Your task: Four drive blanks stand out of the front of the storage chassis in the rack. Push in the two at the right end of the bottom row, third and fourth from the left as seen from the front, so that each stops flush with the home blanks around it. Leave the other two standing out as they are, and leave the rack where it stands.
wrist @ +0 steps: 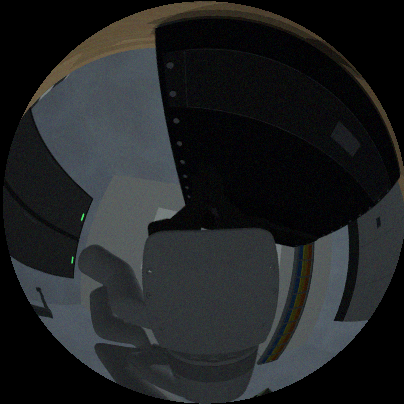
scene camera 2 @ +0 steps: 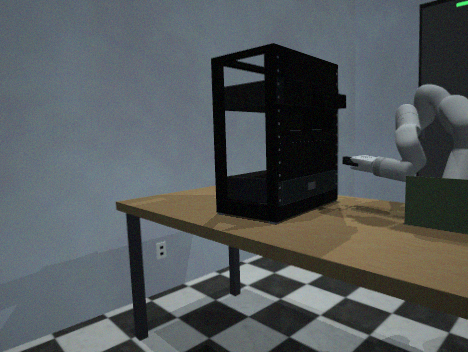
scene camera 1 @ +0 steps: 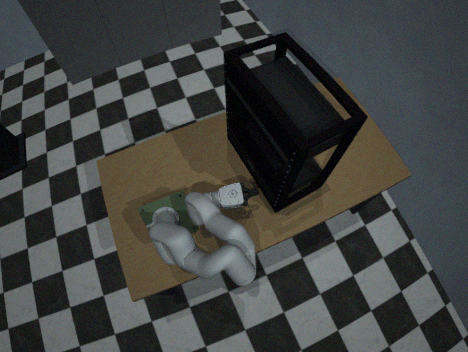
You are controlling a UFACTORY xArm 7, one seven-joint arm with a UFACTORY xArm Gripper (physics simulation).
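Pixels of known places: gripper, fingertip midpoint: (wrist: 206, 172) (scene camera 2: 343, 160) (scene camera 1: 258, 190); arm's base at its link origin: (scene camera 2: 452, 198) (scene camera 1: 165, 218).
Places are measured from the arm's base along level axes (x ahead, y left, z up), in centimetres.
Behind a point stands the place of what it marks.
Note:
The black rack (scene camera 1: 324, 77) @(x 74.8, y 5.8, z 52.4 cm) (scene camera 2: 271, 135) @(x 48.2, y 33.2, z 21.9 cm) (wrist: 172, 107) @(x 49.5, y -15.6, z 5.9 cm) stands upright on the table. Its front faces the arm. The front is very dark, and the drive blanks and storage chassis cannot be made out in any view, so I cannot tell which blanks stand out. My gripper (scene camera 1: 255, 191) @(x 42.9, y -9.3, z 10.6 cm) (scene camera 2: 344, 160) @(x 42.9, y -9.3, z 10.6 cm) is shut and empty, pointing level at the rack's front. In scene camera 2 a gap shows between its tips and the rack's edge. In the wrist view the dark fingers merge with the rack front, and contact cannot be judged there.
A lower unit with a pale label (scene camera 2: 311, 185) @(x 48.0, y 8.2, z 1.5 cm) (wrist: 345, 139) @(x 48.0, y 7.7, z 1.5 cm) sits near the rack's bottom. A dark block (scene camera 2: 342, 101) @(x 44.1, y -10.3, z 35.4 cm) juts from the rack's far front edge, higher than the gripper. The arm stands on a green base (scene camera 1: 146, 210) @(x -6.4, y 5.3, z 5.4 cm) (scene camera 2: 435, 205) @(x 3.4, y 7.0, z -1.5 cm) on the wooden table (scene camera 1: 150, 165) @(x 1.1, y 35.8, z -9.2 cm) (scene camera 2: 175, 215) @(x 87.4, y 47.0, z -9.2 cm).

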